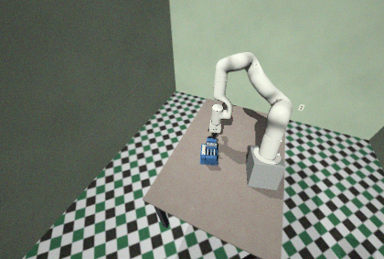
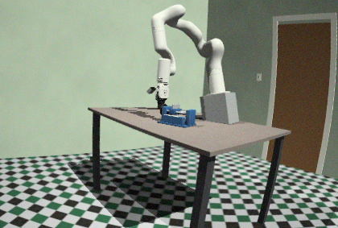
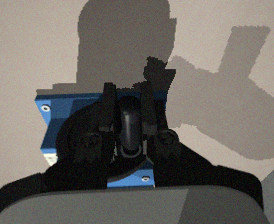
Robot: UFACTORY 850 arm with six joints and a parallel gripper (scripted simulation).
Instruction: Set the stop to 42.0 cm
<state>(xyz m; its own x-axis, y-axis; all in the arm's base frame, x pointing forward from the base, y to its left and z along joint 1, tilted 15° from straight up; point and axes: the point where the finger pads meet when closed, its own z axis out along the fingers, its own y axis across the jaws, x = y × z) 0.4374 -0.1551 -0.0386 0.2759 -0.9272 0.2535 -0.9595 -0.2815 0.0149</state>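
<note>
Now: the stop block 13 cm to the left of my hand.
</note>
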